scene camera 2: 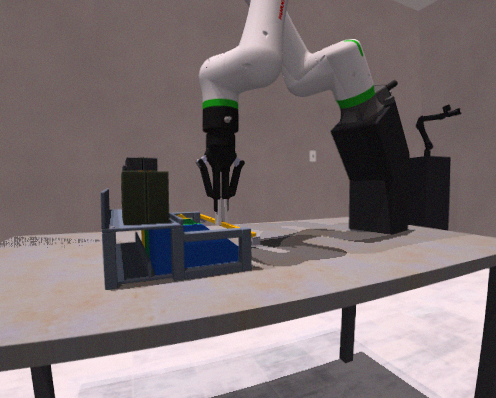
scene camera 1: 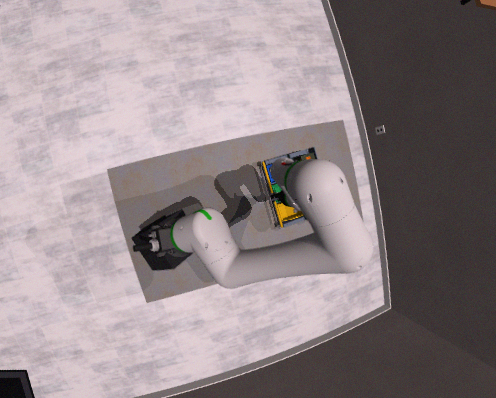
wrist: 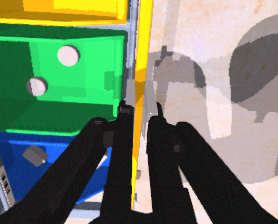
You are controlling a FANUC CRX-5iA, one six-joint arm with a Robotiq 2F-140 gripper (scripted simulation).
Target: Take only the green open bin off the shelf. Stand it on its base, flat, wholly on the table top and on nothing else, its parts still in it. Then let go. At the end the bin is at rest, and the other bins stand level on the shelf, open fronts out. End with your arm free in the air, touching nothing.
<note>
I see my gripper, a green open bin and a blue bin.
My gripper is seen too in the wrist view.
</note>
